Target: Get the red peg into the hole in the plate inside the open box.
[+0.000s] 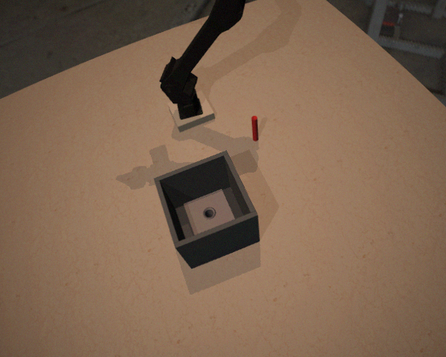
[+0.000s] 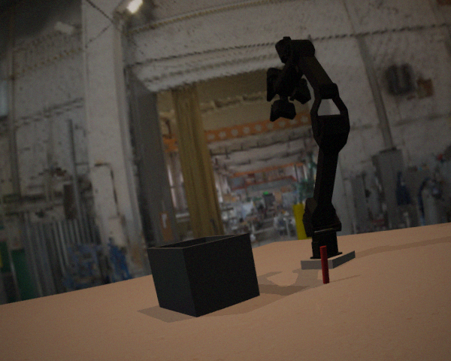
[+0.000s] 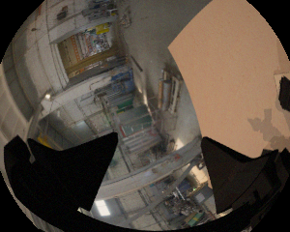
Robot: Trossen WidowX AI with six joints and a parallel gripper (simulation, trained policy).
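Now: the red peg 170 mm ahead of my gripper tip, 320 mm to the left of it and 410 mm below it. From my gripper tip the other things lie so: plate: 380 mm ahead, 160 mm to the left, 410 mm below.
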